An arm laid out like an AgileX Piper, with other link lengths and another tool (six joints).
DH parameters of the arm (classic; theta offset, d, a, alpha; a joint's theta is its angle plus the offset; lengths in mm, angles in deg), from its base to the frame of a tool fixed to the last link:
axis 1: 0 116.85 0 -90
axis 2: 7.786 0 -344.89 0
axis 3: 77.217 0 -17.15 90
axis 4: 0 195.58 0 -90
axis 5: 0 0 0 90
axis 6: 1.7 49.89 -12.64 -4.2
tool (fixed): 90 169.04 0 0
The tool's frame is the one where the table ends.
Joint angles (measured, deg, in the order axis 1, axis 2, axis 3, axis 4, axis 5, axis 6), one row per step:
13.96, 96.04, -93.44, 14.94, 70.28, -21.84
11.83, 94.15, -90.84, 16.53, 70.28, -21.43
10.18, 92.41, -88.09, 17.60, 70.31, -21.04
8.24, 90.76, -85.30, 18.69, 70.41, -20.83
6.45, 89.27, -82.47, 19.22, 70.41, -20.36
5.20, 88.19, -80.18, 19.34, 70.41, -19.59
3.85, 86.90, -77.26, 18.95, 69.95, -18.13
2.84, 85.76, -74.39, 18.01, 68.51, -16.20
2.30, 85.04, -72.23, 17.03, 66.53, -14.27
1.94, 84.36, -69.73, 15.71, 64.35, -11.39
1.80, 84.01, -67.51, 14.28, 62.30, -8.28
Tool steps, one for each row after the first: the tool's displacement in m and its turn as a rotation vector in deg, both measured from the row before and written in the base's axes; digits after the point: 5 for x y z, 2 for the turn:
-0.00839, -0.01025, 0.00101, 1.51, 1.18, -2.44
-0.00965, -0.00848, -0.00155, 0.97, 1.36, -1.97
-0.00947, -0.00932, -0.00252, 0.94, 1.47, -2.09
-0.00917, -0.00958, -0.00440, 0.48, 1.56, -2.22
-0.00758, -0.00727, -0.00475, 0.20, 1.48, -1.95
-0.00843, -0.00944, -0.00684, -0.12, 1.64, -2.80
-0.00522, -0.00948, -0.00717, -0.52, 0.91, -3.14
-0.00088, -0.00720, -0.00547, -0.53, 0.07, -2.79
-0.00168, -0.00768, -0.00734, -0.61, 0.44, -3.43
-0.00098, -0.00687, -0.00776, -0.64, 0.59, -3.29

